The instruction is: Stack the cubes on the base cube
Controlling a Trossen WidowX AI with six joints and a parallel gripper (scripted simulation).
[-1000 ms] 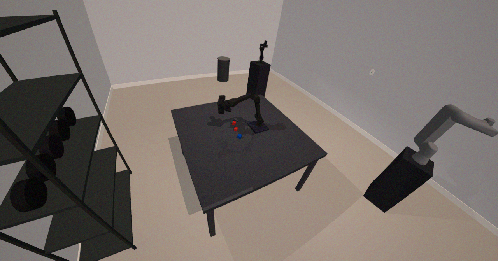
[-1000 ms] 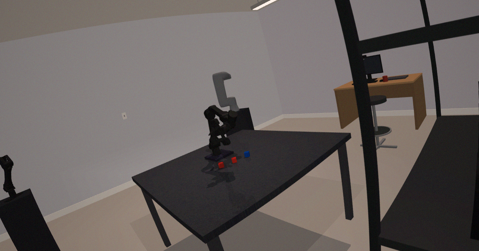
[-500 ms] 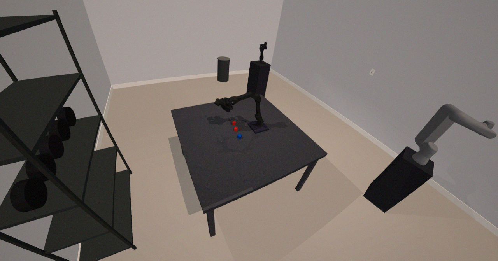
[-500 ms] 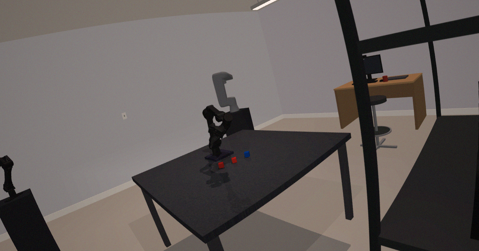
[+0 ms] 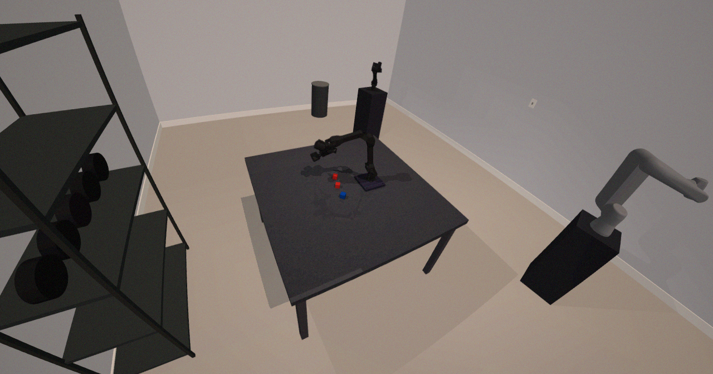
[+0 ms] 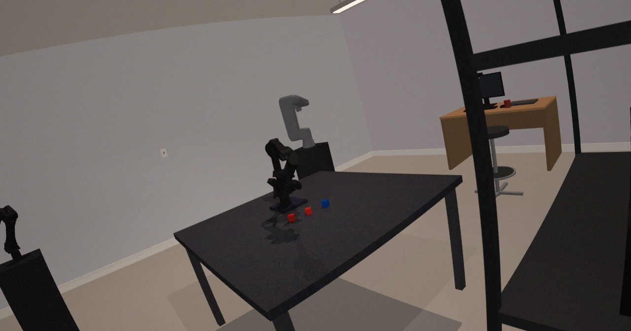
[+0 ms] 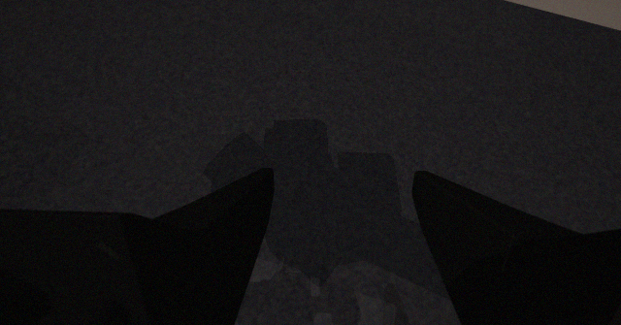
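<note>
Right now my gripper tip is 1 cm past the blue cube, 32 cm to the right of it and 16 cm above it.
</note>
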